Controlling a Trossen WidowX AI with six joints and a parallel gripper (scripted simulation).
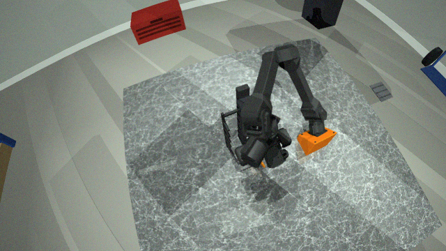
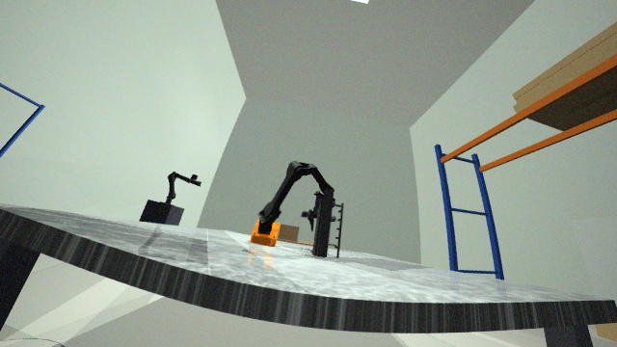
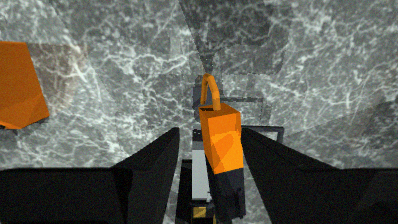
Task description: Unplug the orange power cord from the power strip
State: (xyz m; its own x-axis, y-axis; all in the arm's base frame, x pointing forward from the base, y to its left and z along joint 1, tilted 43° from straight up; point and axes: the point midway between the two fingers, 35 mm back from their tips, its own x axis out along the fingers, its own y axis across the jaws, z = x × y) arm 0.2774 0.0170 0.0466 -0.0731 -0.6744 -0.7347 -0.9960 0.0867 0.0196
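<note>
The orange plug lies 3 cm to the right of my gripper tip, 2 cm ahead of it and 1 cm below it.
</note>
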